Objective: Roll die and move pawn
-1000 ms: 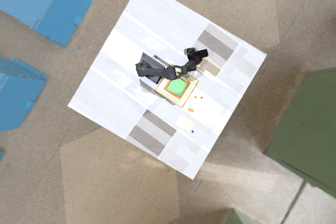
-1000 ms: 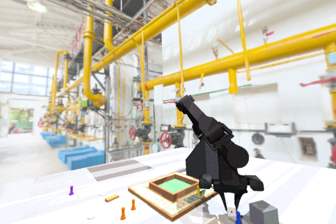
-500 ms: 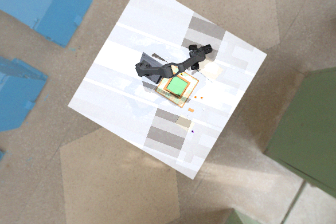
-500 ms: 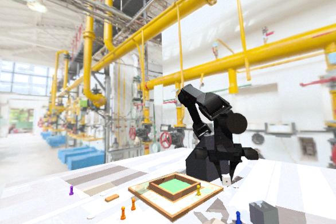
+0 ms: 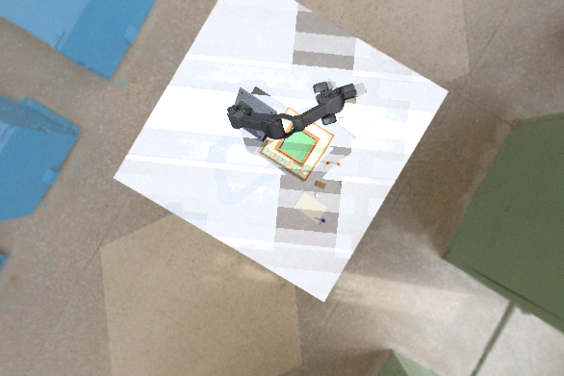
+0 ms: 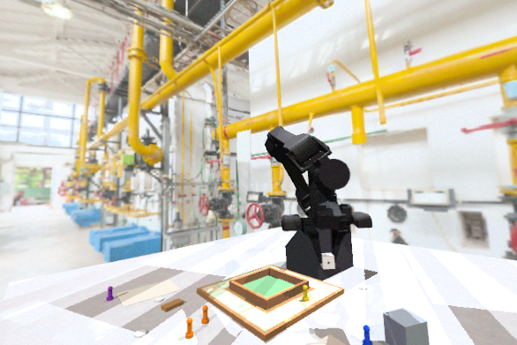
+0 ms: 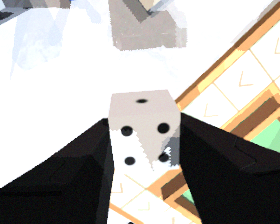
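Right now my gripper tip is 30 mm past the yellow pawn, 90 mm to the left of it and 100 mm above it. Also, from my gripper tip: grey cube: 40 mm behind, 130 mm to the left, 100 mm below; blue pawn: 10 mm ahead, 80 mm to the left, 110 mm below; white die: right at my gripper tip.
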